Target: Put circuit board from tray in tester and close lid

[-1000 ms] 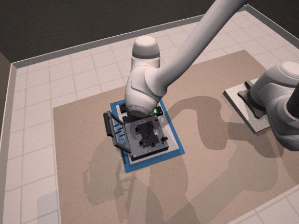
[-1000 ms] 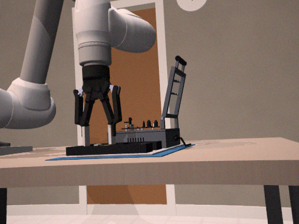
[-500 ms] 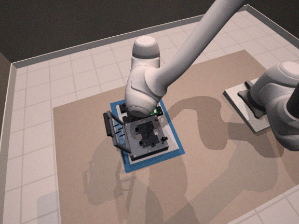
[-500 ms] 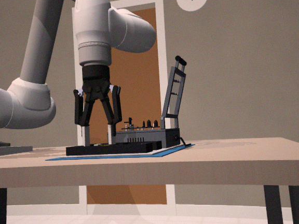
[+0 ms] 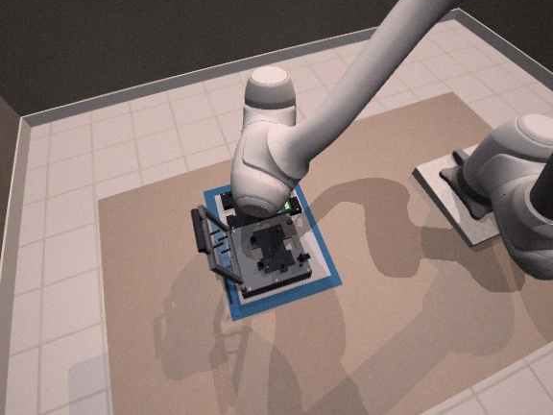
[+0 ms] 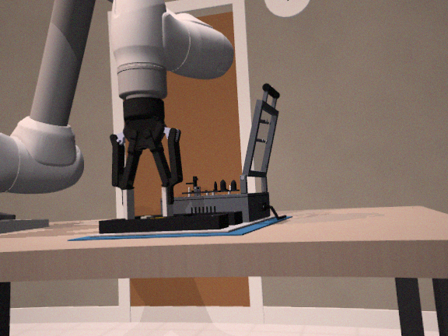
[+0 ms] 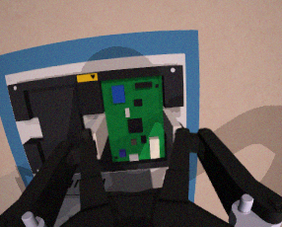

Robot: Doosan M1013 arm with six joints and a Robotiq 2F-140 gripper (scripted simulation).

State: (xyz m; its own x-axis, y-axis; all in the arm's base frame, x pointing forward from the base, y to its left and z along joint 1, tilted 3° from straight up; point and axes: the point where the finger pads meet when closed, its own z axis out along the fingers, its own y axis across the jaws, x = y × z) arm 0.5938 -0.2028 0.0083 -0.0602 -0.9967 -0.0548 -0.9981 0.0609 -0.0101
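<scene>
Right now my hand is 10 mm short of the latch hook, 230 mm to the right of it and 50 mm below it. Also, from my hand: green circuit board 20 mm below; then lid 190 mm ahead, 160 mm to the left, 140 mm above.
</scene>
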